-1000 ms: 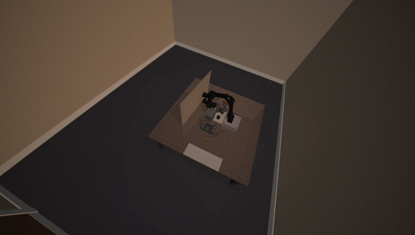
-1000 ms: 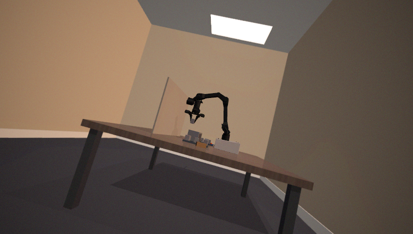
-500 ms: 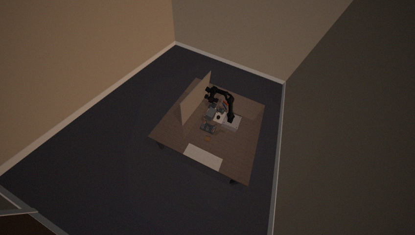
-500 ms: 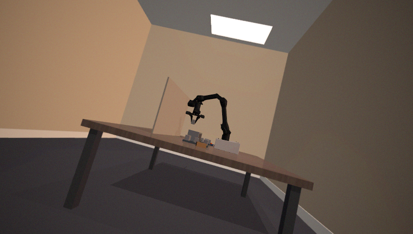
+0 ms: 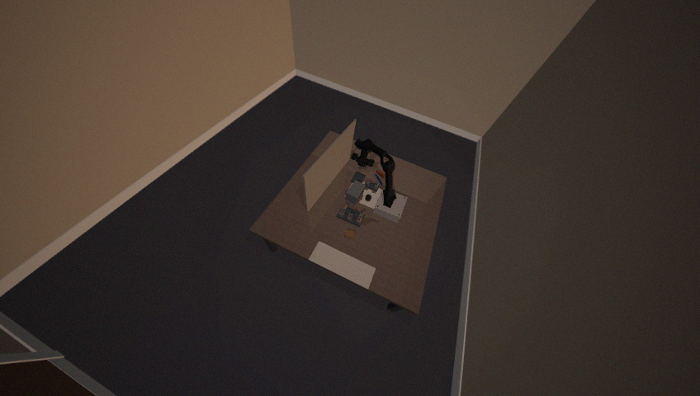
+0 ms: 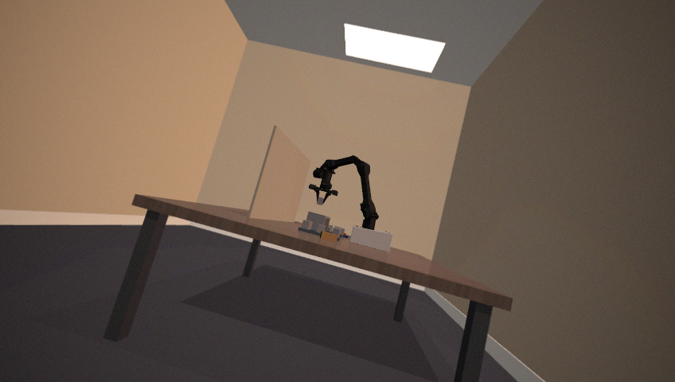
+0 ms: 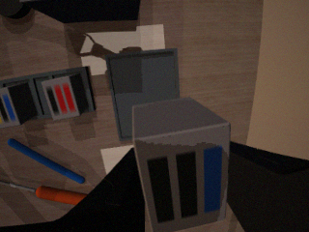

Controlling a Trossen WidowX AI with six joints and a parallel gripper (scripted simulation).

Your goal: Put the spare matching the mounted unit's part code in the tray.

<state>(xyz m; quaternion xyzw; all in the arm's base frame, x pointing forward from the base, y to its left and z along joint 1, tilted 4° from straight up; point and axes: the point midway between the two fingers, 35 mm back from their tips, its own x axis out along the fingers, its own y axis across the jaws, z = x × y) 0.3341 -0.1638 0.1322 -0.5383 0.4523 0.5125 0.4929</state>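
Now: gripper tip 17 cm above the grey-blue tray and 1 cm to the left of it. Round my gripper tip: grey mounted unit: 19 cm to the left, 12 cm below, 6 cm behind; blue pen: 17 cm below, 17 cm behind, 10 cm to the right; grey spare block: 2 cm above.
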